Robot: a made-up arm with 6 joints.
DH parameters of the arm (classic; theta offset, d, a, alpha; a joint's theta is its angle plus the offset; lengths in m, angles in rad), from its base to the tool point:
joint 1: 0 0.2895 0 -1.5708
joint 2: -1.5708 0 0.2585 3.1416
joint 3: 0 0 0 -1.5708
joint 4: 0 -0.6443 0 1.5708
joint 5: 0 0.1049 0 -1.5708
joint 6: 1.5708 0 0 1.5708
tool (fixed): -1.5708 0 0 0
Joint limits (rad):
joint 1: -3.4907..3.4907
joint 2: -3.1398..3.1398
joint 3: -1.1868..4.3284
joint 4: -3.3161..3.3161
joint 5: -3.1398..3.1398
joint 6: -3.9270..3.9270
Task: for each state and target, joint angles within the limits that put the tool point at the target. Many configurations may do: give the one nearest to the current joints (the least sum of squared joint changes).
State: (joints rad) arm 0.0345 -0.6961 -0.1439 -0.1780 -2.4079 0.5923
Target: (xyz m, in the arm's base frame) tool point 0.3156 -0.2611 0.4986
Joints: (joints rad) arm -0.4431 -1.1754 -0.9586 -0.2880 -2.4079 0.5923
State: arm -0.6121 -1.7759 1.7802 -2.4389 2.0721 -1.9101
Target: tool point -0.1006 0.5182 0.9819
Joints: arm -1.2286 -1.1203 1.0196 -2.4252 2.0721 -1.9101
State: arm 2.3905 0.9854 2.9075 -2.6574 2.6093 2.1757
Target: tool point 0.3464 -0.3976 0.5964
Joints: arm 2.4725 0.4930 3.5734 -2.7515 2.6093 2.1757
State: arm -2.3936 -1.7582 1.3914 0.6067 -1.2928 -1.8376
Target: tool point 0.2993 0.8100 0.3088
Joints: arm -2.0322 -2.0617 0.7835 0.4880 -1.2928 -1.8376
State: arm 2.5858 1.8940 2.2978 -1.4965 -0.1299 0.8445
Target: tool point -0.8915 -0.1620 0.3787
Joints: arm 3.3204 1.5395 1.8254 -1.5792 -0.1299 0.8445
